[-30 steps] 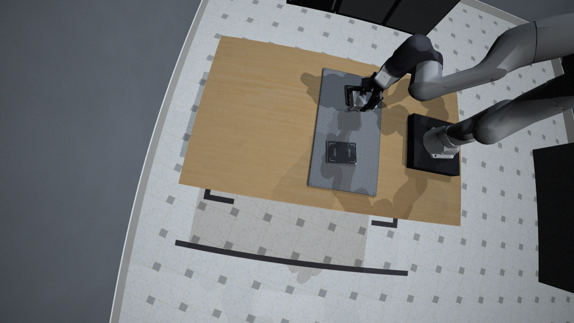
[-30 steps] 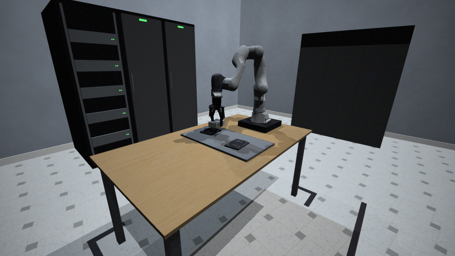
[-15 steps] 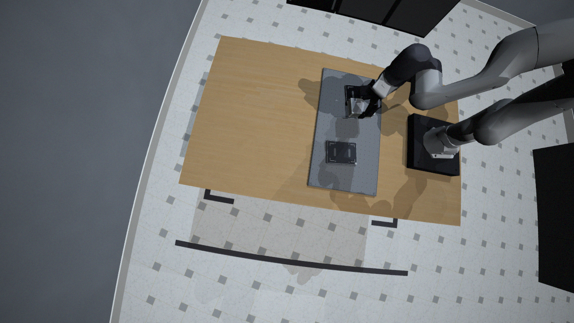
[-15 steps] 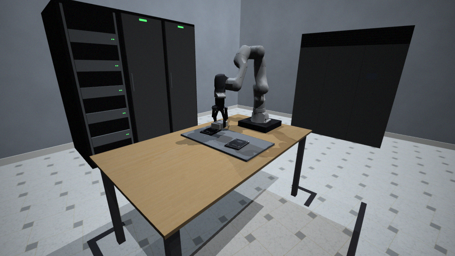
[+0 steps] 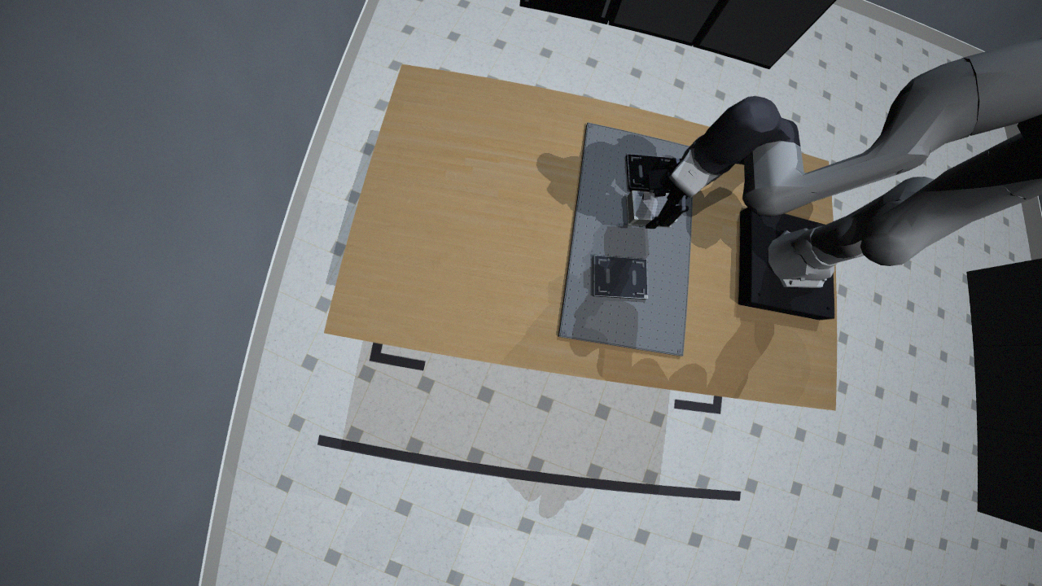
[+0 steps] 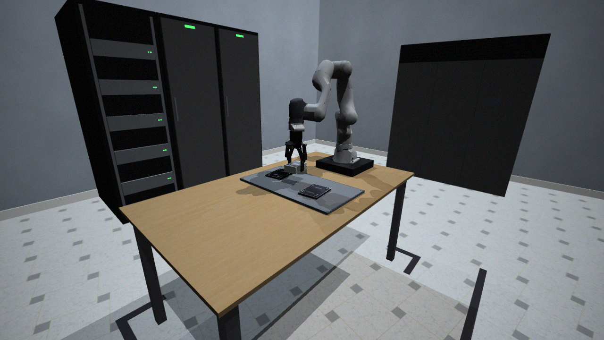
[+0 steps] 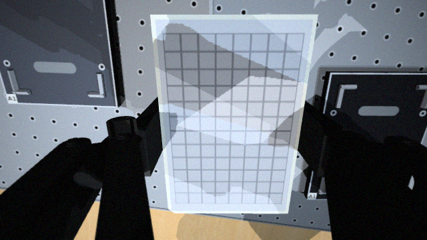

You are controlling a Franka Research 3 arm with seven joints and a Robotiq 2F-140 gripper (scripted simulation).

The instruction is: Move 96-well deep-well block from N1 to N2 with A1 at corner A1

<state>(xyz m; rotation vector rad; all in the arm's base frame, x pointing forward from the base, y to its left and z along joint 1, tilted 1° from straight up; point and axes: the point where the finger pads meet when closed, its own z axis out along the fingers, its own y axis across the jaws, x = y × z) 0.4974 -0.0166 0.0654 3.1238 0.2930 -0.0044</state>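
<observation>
Now: hand 3 cm short of the nest N2, 18 cm to the right of it and 10 cm above it. Round my hand: translucent deep-well block (1 cm below); then black nest N1 (3 cm behind, 18 cm to the right, 10 cm below).
</observation>
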